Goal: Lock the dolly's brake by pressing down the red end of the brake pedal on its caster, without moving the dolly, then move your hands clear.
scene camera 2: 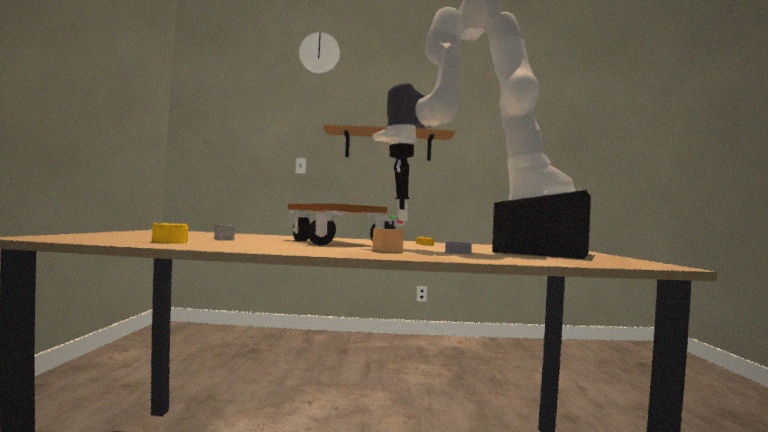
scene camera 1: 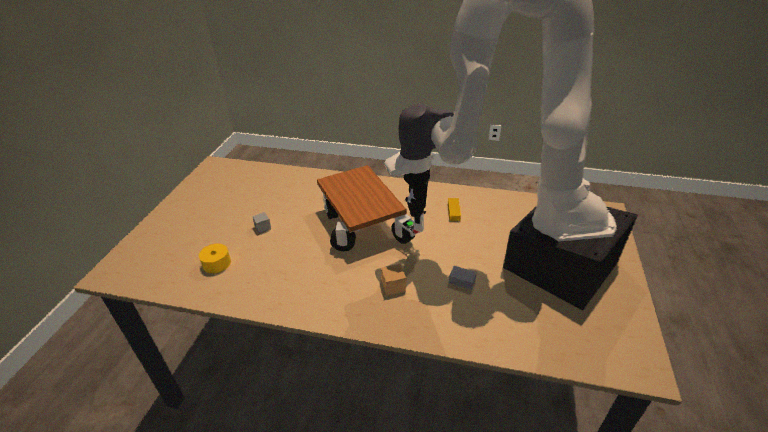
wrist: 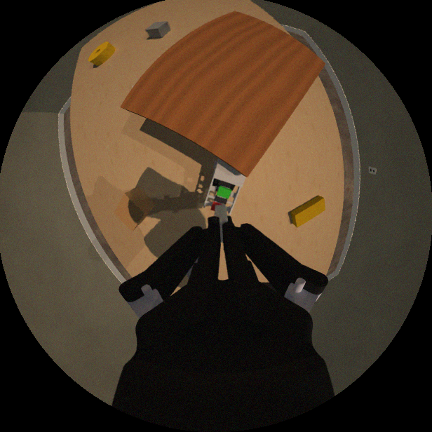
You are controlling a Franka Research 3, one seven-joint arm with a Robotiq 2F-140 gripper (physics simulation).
My gripper shows in scene camera 2 (402, 220), in scene camera 1 and in the wrist view. A dolly shows in scene camera 2 (321, 231), in scene camera 1 and in the wrist view. One and the same spot on my gripper: (scene camera 1: 416, 205) is (wrist: 178, 283). The same spot on the dolly: (wrist: 230, 85) is (scene camera 1: 372, 201).
